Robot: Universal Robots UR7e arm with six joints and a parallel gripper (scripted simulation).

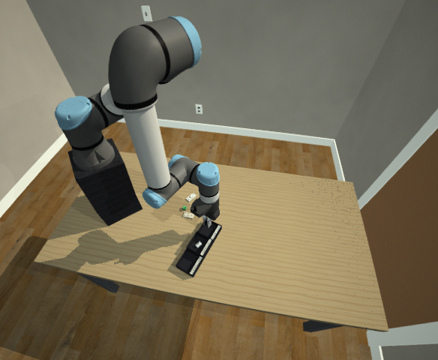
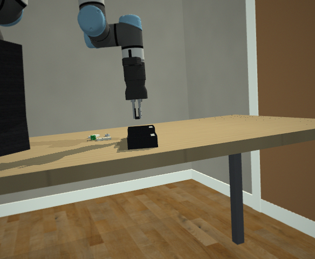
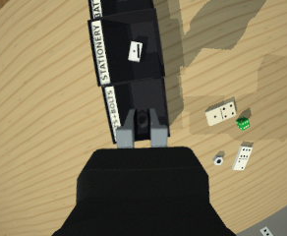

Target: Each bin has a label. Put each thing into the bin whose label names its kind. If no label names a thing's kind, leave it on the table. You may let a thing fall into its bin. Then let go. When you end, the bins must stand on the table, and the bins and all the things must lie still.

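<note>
Now: the black piece 2 cm below my hand. Round my hand: metal nut: 16 cm to the left, 8 cm below, 6 cm behind; then cream plate: 11 cm behind, 8 cm to the left, 8 cm below; then green die: 13 cm behind, 11 cm to the left, 8 cm below.
</note>
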